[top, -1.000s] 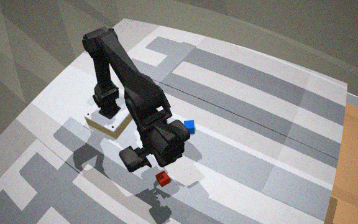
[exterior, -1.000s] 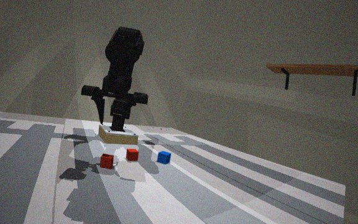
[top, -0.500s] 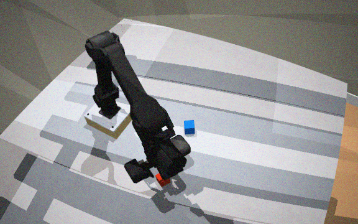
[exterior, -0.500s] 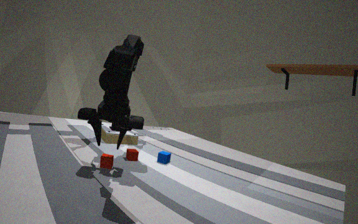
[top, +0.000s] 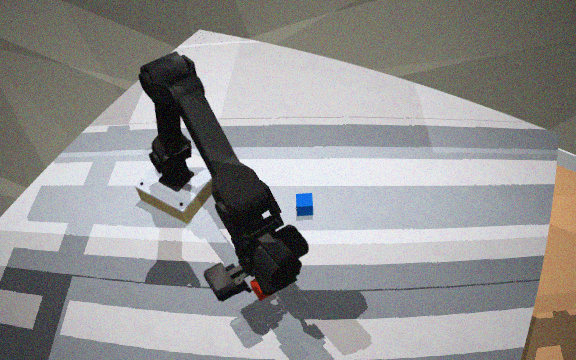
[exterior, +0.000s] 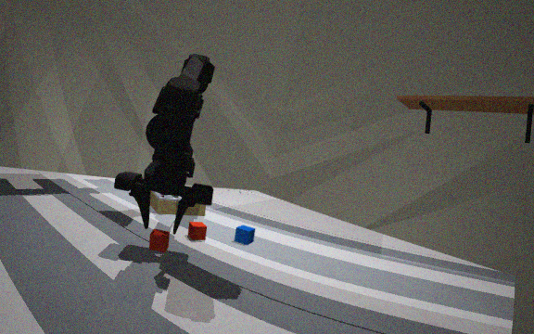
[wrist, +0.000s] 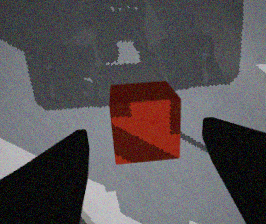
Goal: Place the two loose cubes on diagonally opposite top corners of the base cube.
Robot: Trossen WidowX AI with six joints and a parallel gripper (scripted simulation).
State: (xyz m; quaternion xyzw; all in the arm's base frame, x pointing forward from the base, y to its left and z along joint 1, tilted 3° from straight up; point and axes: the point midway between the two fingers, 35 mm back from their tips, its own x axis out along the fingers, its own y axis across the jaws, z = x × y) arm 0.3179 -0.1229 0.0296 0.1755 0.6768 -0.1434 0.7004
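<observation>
Now: the blue cube 30 mm behind my gripper tip, 220 mm to the left of it and 20 mm below it. Also, from my gripper tip: red cube (60 mm behind, 110 mm to the left, 20 mm below).
</observation>
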